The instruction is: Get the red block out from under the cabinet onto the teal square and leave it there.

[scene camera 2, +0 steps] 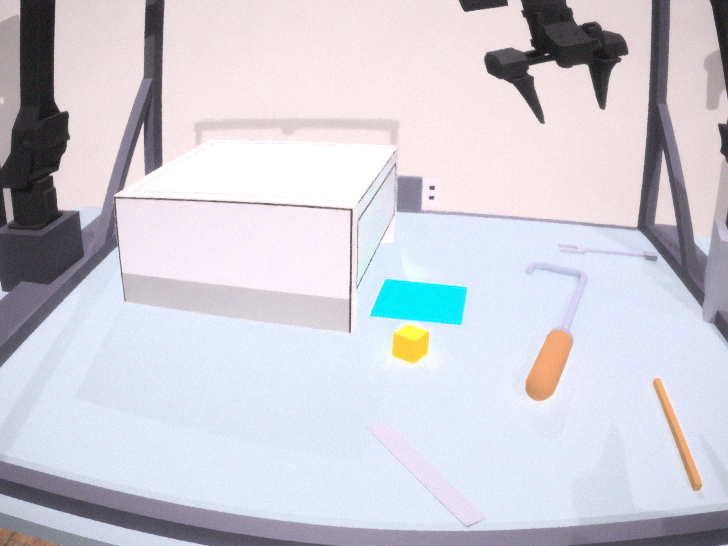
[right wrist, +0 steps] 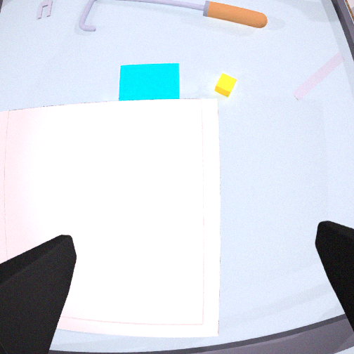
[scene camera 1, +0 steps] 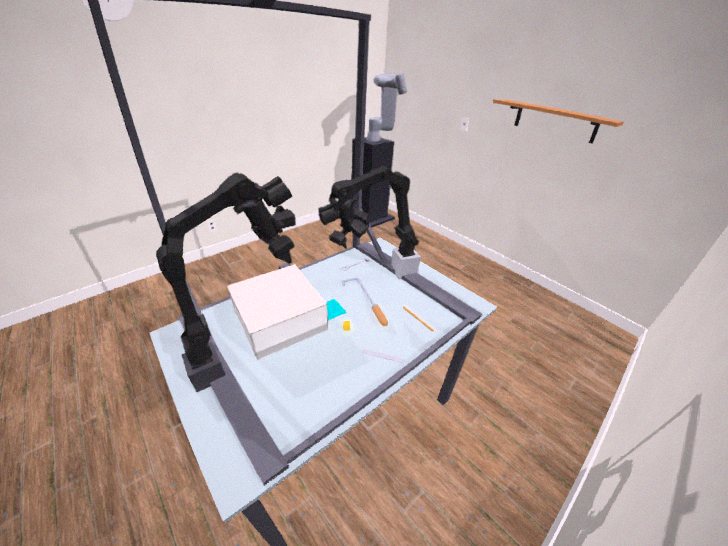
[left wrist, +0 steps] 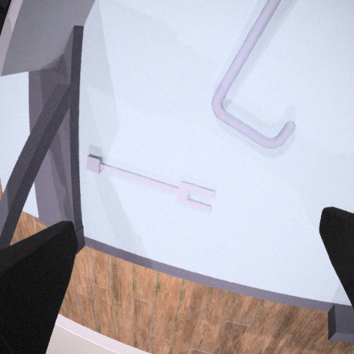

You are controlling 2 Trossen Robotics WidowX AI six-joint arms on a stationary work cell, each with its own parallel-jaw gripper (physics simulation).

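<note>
My left gripper [scene camera 2: 573,116] [scene camera 1: 352,241] [left wrist: 200,229]. My right gripper [scene camera 1: 283,255] [right wrist: 197,243]. Yellow cube [scene camera 2: 410,343]; out of frame in the left wrist view.
</note>
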